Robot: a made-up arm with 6 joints. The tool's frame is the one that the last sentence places.
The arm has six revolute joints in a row. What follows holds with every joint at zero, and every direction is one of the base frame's.
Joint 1 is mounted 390.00 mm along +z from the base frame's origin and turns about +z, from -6.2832 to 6.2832 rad.
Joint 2 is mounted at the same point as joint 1 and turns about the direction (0, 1, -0.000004), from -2.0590 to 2.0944 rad.
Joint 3 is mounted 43.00 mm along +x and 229.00 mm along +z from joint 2 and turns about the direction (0, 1, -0.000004), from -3.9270 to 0.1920 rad.
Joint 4 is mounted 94.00 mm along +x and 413.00 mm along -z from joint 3 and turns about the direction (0, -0.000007, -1), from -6.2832 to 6.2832 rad.
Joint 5 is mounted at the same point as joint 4 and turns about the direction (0, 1, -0.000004), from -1.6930 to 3.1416 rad.
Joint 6 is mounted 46.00 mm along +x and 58.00 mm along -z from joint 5 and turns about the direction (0, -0.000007, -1), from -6.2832 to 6.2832 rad.
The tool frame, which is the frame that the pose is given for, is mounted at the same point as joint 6; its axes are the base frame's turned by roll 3.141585, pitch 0.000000 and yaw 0.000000 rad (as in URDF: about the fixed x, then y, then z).
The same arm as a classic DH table. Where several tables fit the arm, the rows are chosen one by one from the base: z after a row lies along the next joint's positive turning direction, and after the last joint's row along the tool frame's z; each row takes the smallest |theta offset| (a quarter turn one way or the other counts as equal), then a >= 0, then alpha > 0; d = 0 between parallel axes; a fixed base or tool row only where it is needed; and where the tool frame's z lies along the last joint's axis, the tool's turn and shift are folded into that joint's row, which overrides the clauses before.
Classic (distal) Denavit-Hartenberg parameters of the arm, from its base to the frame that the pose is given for. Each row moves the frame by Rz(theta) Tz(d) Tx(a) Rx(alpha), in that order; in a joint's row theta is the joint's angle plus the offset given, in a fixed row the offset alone. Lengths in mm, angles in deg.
joint 1: d 390.0; theta offset 0.00; a 0.0; alpha -90.00
joint 2: d 0.0; theta offset -79.37; a 233.0; alpha 0.00
joint 3: d 0.0; theta offset 79.37; a 94.0; alpha -90.00
joint 4: d 413.0; theta offset 0.00; a 0.0; alpha 90.00
joint 5: d 0.0; theta offset 0.00; a 46.0; alpha -90.00
joint 6: d 58.0; theta offset 0.00; a 0.0; alpha 0.00
Joint limits (deg, base to tool): -360.00..360.00 -117.97..120.00 -225.00..11.00 -360.00..360.00 -97.00..180.00 -360.00..360.00

